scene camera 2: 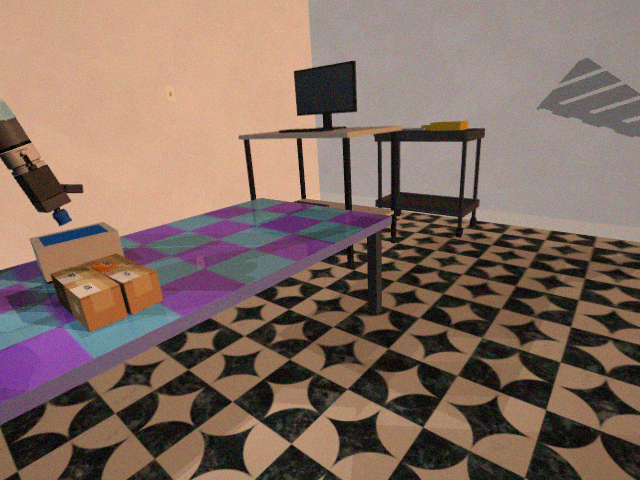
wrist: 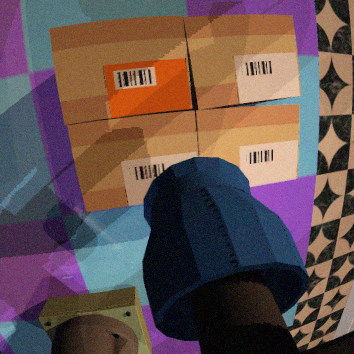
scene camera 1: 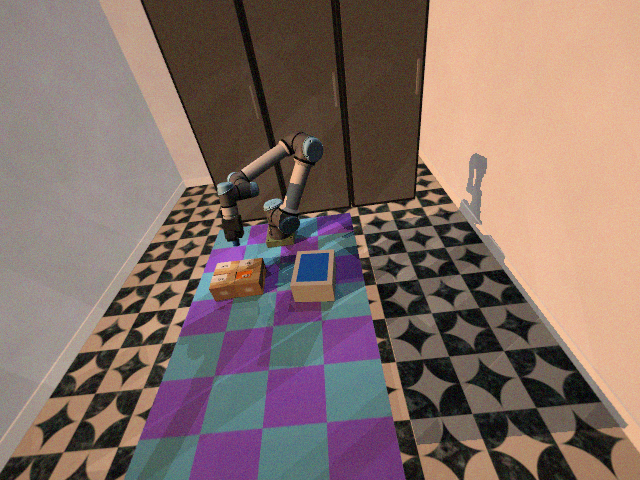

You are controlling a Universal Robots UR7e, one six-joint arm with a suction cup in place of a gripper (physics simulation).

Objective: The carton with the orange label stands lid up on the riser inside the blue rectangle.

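Where they show: hand at its tool point: (scene camera 2: 65, 222) (wrist: 198, 206) (scene camera 1: 236, 245); arm's base at its link origin: (wrist: 96, 342) (scene camera 1: 280, 232).
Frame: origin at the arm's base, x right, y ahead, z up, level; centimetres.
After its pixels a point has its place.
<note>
The carton with the orange label (scene camera 1: 245, 274) @(y 39.9, x 14.0, z 4.4 cm) (scene camera 2: 105, 265) @(y 40.4, x 14.5, z 4.7 cm) (wrist: 85, 90) @(y 40.3, x 8.6, z 4.6 cm) stands with its labelled top up in a tight two-by-two block with the white-labelled cartons (scene camera 1: 222, 280) (scene camera 2: 86, 290) @(y 31.3, x 28.2, z 4.4 cm) (wrist: 270, 125) @(y 35.4, x 28.1, z 4.6 cm). The cream riser (scene camera 1: 313, 293) @(y 54.9, x -21.8, z 1.4 cm) (scene camera 2: 77, 255) @(y 39.7, x -12.7, z 2.2 cm) stands apart beside the block. The blue rectangle (scene camera 1: 313, 267) @(y 43.0, x -22.6, z 7.3 cm) (scene camera 2: 72, 235) @(y 41.7, x -21.3, z 7.3 cm) is on its top, with no carton on it. My gripper (scene camera 1: 235, 242) (scene camera 2: 62, 220) (wrist: 199, 172), a blue suction cup, is open and holds nothing. It hangs above the cartons' level, toward the robot-base side, and hides part of the near white-labelled cartons in the wrist view.
The arm's base plate (scene camera 1: 280, 241) @(y 7.8, x -0.4, z -1.2 cm) (wrist: 100, 300) @(y 8.1, x 2.4, z -2.4 cm) is fixed to the purple and teal checked table (scene camera 1: 295, 395) @(y 99.4, x -14.4, z -4.7 cm) (scene camera 2: 217, 263) @(y 73.0, x 20.9, z -4.7 cm), behind the cartons and riser. Tall dark cabinets (scene camera 1: 294, 103) stand behind the arm. A desk with a monitor (scene camera 2: 325, 88) and a cart (scene camera 2: 439, 135) stand farther off.
</note>
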